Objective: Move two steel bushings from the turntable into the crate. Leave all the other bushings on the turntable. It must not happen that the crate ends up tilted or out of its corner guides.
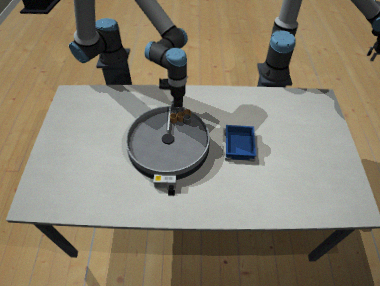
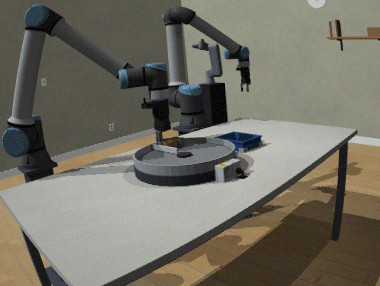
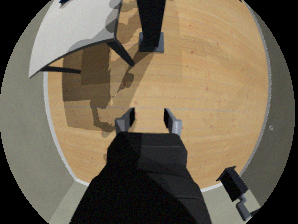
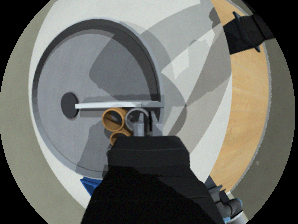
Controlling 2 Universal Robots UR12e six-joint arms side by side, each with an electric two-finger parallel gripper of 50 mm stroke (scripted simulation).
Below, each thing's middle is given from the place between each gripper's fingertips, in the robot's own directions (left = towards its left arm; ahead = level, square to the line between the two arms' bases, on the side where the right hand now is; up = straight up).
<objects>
Now: right hand 13 cm short of the blue crate (image 1: 238, 138), 37 cm to the right of it and 6 cm above it.
The blue crate lies 72 cm ahead of my left hand, 80 cm to the right of it and 15 cm below it.
</objects>
